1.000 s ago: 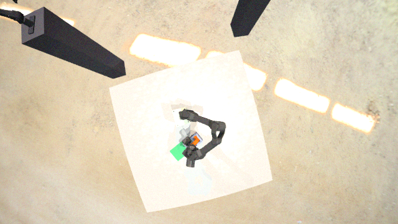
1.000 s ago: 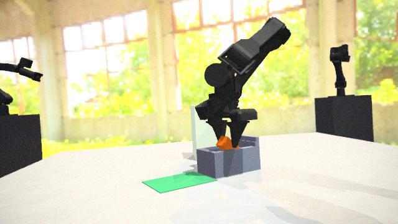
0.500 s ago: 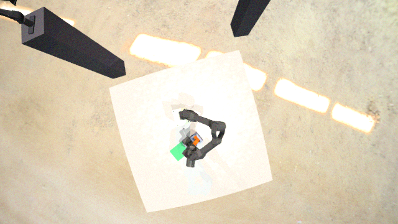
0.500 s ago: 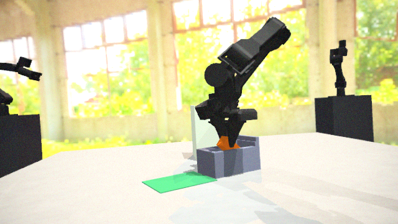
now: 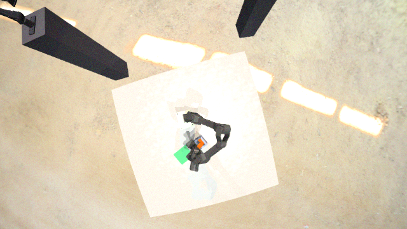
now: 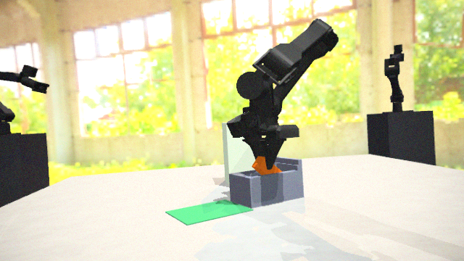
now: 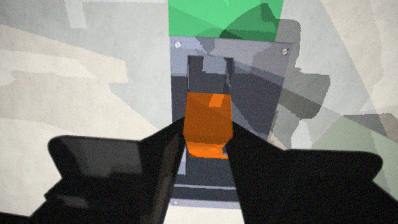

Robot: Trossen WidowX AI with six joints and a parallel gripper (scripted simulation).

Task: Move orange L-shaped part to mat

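The green mat lies 5 cm ahead of my gripper tip, 13 cm to the right of it and 9 cm below it. Also, from my gripper tip: orange part: 3 cm behind, 2 cm to the left, 3 cm below.
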